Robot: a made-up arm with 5 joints. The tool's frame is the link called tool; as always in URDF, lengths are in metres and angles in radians.
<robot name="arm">
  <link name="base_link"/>
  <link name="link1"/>
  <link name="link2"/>
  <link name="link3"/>
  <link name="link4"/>
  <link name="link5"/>
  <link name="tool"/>
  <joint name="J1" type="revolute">
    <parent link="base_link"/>
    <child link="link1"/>
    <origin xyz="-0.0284 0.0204 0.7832"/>
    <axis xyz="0 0 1"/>
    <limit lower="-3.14" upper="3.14"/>
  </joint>
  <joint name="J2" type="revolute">
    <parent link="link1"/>
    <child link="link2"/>
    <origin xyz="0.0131 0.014 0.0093"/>
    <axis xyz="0 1 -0.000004"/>
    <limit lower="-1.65" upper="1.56"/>
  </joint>
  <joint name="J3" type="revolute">
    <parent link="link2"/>
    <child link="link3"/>
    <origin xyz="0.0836 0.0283 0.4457"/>
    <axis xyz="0 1 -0.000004"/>
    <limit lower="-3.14" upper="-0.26"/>
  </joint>
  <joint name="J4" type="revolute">
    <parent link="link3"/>
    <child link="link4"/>
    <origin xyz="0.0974 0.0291 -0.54"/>
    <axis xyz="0 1 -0.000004"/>
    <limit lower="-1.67" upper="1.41"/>
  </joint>
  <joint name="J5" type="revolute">
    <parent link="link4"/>
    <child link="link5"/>
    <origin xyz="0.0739 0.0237 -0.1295"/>
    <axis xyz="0 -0.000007 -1"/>
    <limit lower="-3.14" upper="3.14"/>
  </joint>
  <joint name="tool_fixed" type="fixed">
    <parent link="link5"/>
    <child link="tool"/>
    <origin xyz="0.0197 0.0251 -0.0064" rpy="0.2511 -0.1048 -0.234"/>
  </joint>
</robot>
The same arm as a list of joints. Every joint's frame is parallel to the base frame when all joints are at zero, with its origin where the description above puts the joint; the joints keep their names.
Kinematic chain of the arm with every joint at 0, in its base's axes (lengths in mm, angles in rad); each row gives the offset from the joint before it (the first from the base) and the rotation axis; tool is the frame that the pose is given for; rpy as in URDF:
J1: xyz -28.4 20.4 783.2 axis +z
J2: xyz 13.1 14 9.3 axis +y
J3: xyz 83.6 28.3 445.7 axis +y
J4: xyz 97.4 29.1 -540 axis +y
J5: xyz 73.9 23.7 -129.5 axis -z
tool: xyz 19.7 25.1 -6.4 rpy 0.2511 -0.1048 -0.234
Joint limits (rad, base to tool): -3.14..3.14 -1.65..1.56 -3.14..-0.26 -1.67..1.41 -3.14..3.14

